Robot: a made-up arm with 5 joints.
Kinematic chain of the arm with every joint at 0, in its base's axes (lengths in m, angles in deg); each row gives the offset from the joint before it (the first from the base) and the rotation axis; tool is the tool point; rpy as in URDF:
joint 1: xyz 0.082 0 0.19 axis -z
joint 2: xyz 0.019 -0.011 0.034 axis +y
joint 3: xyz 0.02 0 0.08 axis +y
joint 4: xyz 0.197 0 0.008 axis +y
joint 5: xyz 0.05 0.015 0 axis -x
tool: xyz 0 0 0 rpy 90 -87.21 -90
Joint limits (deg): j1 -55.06..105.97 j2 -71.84..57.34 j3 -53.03..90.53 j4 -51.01..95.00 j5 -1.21..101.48
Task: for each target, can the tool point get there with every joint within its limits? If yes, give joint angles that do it. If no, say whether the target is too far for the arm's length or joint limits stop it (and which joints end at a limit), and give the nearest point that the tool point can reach.
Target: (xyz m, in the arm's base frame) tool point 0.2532 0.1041 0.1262
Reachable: yes | joints -30.15 -4.11 49.52 17.04 8.99
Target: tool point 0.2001 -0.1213 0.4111
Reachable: yes | joints 47.12 -59.69 27.53 11.29 64.85
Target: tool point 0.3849 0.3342 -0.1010
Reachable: no: too far | nearest point 0.2650 0.2020 0.0762 | short by 0.251 m
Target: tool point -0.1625 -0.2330 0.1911
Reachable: no: joint limits stop it (at a limit: joint 1) | nearest point 0.0057 -0.2811 0.1911 | short by 0.175 m
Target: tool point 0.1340 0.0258 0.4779
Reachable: yes | joints -22.49 -55.13 -19.92 75.78 90.71
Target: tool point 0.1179 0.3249 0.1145
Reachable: no: joint limits stop it (at a limit: joint 1) | nearest point 0.2430 0.2375 0.1145 | short by 0.153 m
